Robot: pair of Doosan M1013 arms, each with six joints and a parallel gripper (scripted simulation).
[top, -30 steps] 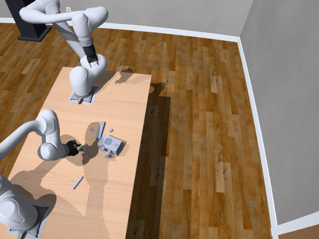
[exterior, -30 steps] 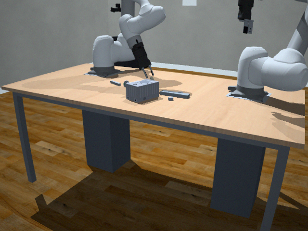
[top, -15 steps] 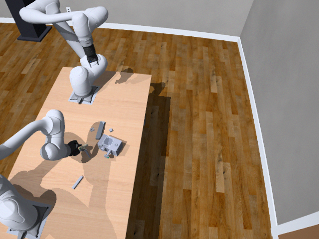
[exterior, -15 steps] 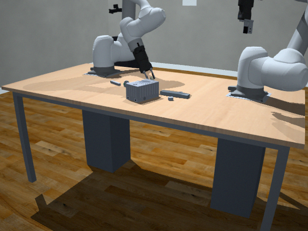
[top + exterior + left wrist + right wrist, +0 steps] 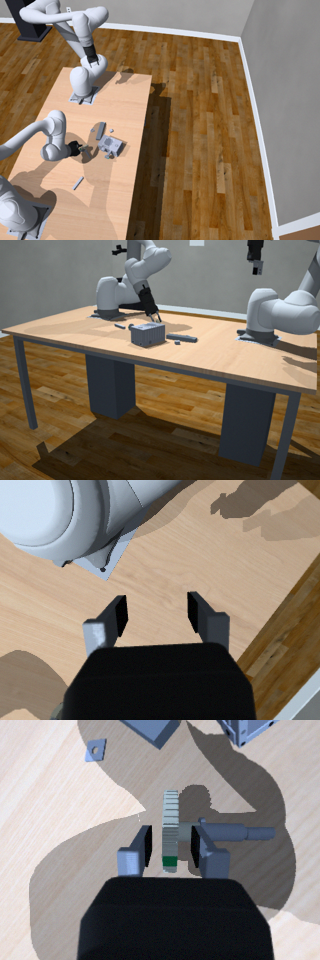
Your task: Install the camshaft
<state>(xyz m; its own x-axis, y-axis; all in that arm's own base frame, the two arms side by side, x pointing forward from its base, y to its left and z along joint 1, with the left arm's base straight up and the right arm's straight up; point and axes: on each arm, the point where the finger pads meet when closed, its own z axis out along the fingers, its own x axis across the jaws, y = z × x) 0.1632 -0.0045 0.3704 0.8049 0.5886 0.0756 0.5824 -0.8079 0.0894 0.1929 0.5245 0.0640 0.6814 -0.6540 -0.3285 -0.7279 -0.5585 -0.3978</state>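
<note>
Now: the small crank gear 20 cm ahead of my right hand and 4 cm to the right of it. The rest, counted from my right hand: small block: 15 cm ahead, 21 cm to the left, 6 cm below; then long grey bar: 7 cm ahead, 20 cm to the left, 6 cm below; then small holed plate: 19 cm to the left, 6 cm below.
</note>
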